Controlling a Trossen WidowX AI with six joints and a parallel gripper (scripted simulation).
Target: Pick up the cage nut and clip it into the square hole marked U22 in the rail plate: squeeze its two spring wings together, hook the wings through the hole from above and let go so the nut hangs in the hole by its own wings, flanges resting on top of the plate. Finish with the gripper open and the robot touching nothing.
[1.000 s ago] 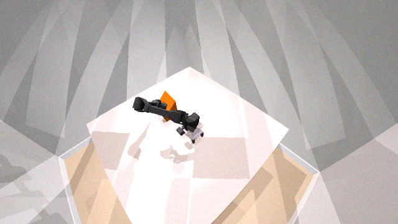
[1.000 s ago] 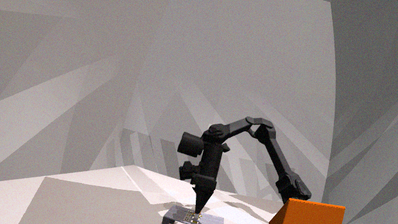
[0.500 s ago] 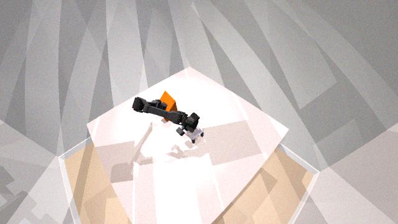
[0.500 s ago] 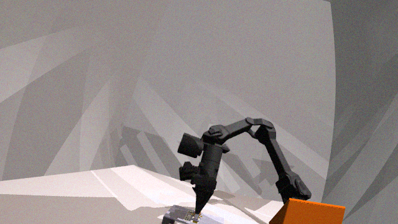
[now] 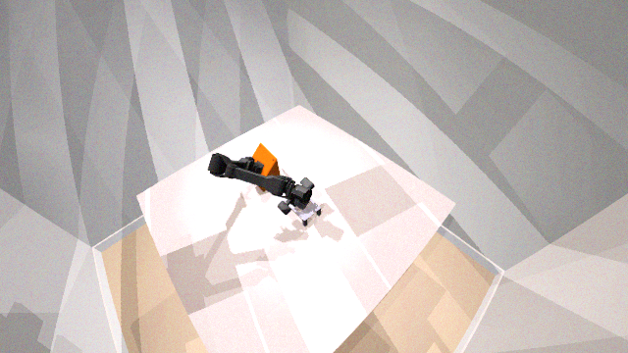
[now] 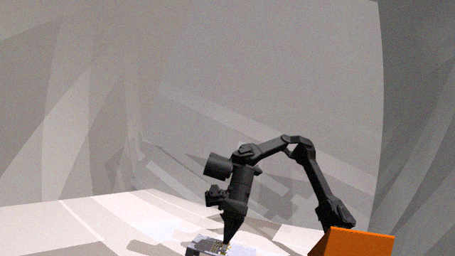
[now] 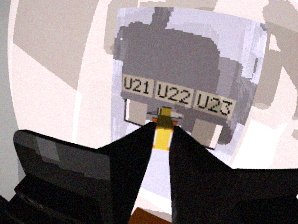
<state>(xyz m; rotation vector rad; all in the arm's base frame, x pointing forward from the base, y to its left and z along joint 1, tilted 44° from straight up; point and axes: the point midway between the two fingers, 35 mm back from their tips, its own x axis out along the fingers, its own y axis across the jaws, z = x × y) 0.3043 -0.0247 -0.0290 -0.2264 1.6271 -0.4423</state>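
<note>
My gripper tip is 10 mm above the brass cage nut.
</note>
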